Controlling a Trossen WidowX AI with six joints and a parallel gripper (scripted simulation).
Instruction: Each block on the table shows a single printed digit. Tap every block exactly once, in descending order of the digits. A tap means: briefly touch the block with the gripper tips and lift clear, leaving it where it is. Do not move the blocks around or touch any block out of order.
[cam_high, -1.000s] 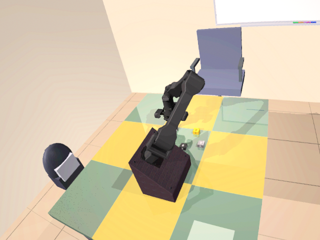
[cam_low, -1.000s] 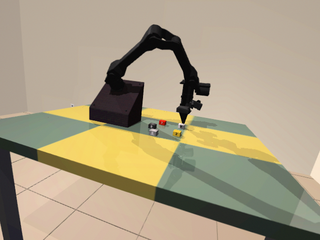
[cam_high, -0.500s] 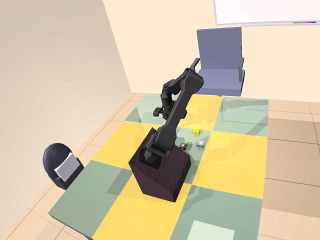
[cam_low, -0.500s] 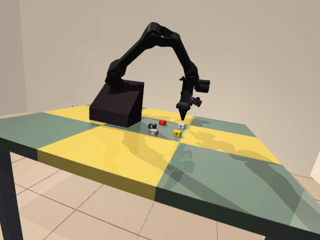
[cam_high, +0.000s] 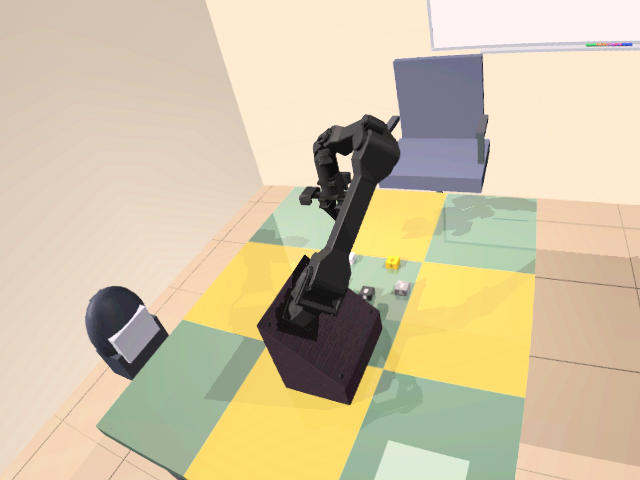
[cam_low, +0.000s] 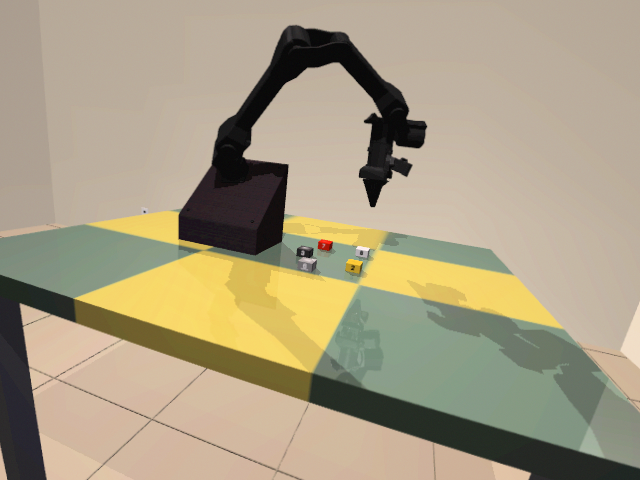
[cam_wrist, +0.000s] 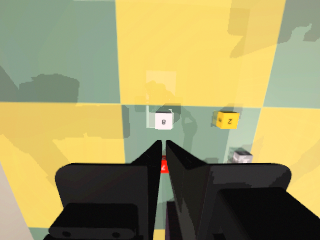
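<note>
My gripper tip is 110 mm past the red block, 10 mm to the right of it and 120 mm above it. Round my gripper tip: white block (10 mm behind, 10 mm to the right, 120 mm below); then yellow block (30 mm behind, 140 mm to the right, 120 mm below); then black block (150 mm behind, 90 mm to the right, 120 mm below).
</note>
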